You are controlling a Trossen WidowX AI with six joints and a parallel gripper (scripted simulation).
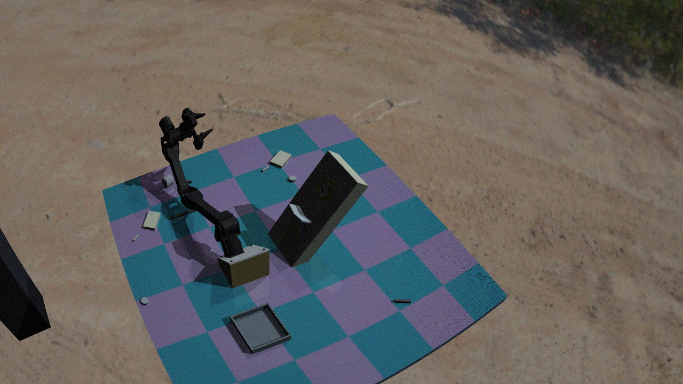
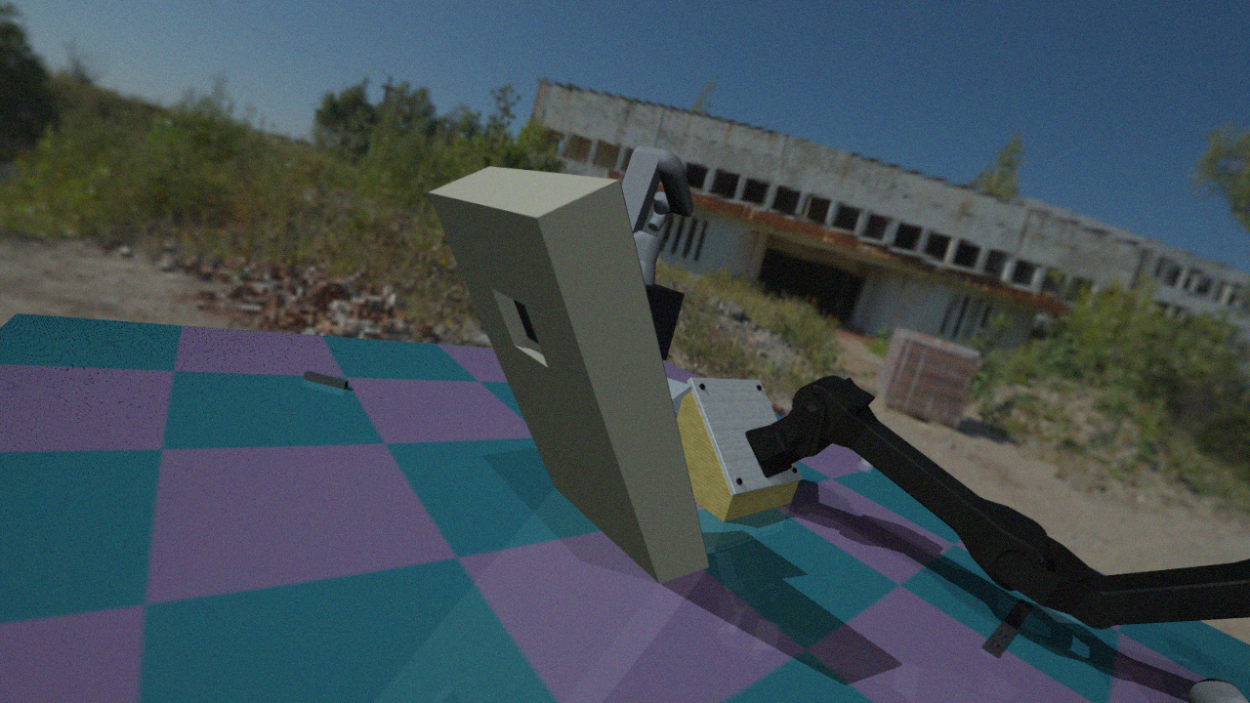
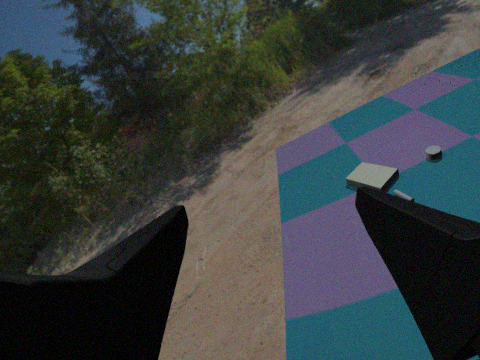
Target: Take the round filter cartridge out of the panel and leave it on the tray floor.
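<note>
The round grey filter cartridge lies 560 mm to the right of my gripper tip, 200 mm ahead of it and 20 mm below it. Also, from my gripper tip: tan service panel: 560 mm to the right, 160 mm ahead, 90 mm below; grey tray: 810 mm to the right, 240 mm below, 240 mm behind.
</note>
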